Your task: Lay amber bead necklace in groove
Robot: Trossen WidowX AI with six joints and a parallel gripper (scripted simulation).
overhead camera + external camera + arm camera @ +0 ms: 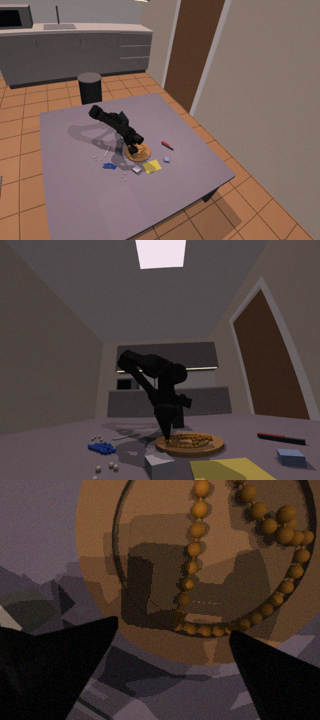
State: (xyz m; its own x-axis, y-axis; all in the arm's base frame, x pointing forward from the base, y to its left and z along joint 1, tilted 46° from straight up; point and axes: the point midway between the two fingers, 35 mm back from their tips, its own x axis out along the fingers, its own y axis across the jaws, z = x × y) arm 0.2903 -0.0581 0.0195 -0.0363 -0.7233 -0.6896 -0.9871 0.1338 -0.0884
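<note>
Right now my gripper tip is 3 cm short of the round wooden bead board, 6 cm to the right of it and 1 cm above it. Also, from my gripper tip: grey block 18 cm ahead, 4 cm to the right, 1 cm below; yellow pad 20 cm ahead, 8 cm to the left, 2 cm below; thin rod 9 cm behind, 15 cm to the right, 2 cm below.
</note>
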